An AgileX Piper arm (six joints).
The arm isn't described. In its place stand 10 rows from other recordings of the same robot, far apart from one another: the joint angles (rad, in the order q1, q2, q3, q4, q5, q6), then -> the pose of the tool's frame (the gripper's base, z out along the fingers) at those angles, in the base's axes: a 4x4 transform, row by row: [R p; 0 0 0 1], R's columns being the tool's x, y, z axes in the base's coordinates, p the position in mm.
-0.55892, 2.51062, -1.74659, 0.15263, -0.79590, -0.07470 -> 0.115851 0.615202 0.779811 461.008; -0.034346 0.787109 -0.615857 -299.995; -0.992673 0.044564 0.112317 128.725; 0 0 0 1
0.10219, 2.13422, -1.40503, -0.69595, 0.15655, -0.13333 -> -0.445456 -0.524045 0.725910 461.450; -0.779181 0.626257 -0.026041 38.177; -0.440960 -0.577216 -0.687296 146.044; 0 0 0 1
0.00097, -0.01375, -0.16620, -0.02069, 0.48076, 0.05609 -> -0.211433 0.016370 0.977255 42.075; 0.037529 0.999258 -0.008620 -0.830; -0.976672 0.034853 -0.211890 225.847; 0 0 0 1
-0.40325, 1.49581, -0.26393, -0.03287, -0.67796, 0.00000 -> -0.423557 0.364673 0.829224 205.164; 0.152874 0.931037 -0.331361 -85.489; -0.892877 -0.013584 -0.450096 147.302; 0 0 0 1
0.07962, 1.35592, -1.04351, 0.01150, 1.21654, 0.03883 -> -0.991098 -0.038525 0.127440 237.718; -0.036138 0.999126 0.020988 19.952; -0.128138 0.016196 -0.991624 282.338; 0 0 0 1
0.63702, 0.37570, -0.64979, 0.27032, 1.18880, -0.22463 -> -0.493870 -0.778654 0.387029 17.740; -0.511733 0.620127 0.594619 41.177; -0.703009 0.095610 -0.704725 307.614; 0 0 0 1
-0.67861, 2.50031, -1.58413, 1.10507, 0.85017, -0.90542 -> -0.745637 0.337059 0.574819 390.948; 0.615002 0.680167 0.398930 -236.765; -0.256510 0.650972 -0.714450 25.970; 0 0 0 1
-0.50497, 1.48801, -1.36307, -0.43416, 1.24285, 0.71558 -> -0.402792 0.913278 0.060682 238.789; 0.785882 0.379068 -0.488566 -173.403; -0.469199 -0.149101 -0.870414 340.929; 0 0 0 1
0.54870, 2.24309, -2.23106, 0.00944, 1.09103, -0.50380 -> -0.384981 -0.808460 0.445176 428.274; -0.796665 0.534625 0.281959 262.705; -0.465955 -0.246107 -0.849893 283.314; 0 0 0 1
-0.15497, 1.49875, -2.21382, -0.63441, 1.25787, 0.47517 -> -0.199960 0.716145 0.668695 235.406; 0.239965 0.697488 -0.675224 -88.715; -0.949965 0.025446 -0.311319 574.673; 0 0 0 1
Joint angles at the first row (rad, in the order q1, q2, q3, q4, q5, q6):
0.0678, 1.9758, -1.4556, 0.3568, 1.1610, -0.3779
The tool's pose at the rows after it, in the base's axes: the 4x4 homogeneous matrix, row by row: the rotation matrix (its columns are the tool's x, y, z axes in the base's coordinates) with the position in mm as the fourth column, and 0 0 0 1 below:
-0.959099 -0.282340 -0.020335 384.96; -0.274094 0.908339 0.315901 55.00; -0.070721 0.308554 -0.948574 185.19; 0 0 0 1
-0.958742 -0.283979 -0.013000 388.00; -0.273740 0.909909 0.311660 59.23; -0.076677 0.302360 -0.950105 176.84; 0 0 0 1
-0.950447 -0.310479 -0.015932 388.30; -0.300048 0.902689 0.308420 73.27; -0.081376 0.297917 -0.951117 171.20; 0 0 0 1
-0.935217 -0.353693 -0.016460 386.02; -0.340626 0.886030 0.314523 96.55; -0.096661 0.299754 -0.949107 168.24; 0 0 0 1
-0.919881 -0.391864 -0.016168 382.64; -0.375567 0.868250 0.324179 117.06; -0.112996 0.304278 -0.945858 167.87; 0 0 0 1
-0.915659 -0.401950 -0.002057 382.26; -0.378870 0.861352 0.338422 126.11; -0.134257 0.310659 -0.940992 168.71; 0 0 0 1
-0.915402 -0.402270 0.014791 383.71; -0.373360 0.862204 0.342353 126.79; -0.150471 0.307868 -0.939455 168.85; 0 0 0 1
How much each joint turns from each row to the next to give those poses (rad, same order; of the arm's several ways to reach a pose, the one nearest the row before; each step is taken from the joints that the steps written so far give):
0.0000, 0.0270, 0.0006, 0.0000, -0.0266, 0.0000
0.0114, 0.0200, 0.0019, 0.0000, -0.0317, 0.0023
0.0363, 0.0142, 0.0000, 0.0000, -0.0218, 0.0025
0.0580, 0.0080, 0.0000, 0.0106, -0.0248, 0.0016
0.0506, 0.0027, -0.0018, 0.0126, -0.0174, 0.0000
0.0201, 0.0000, -0.0017, 0.0165, -0.0198, 0.0000
0.0009, 0.0000, 0.0000, 0.0041, -0.0173, -0.0018

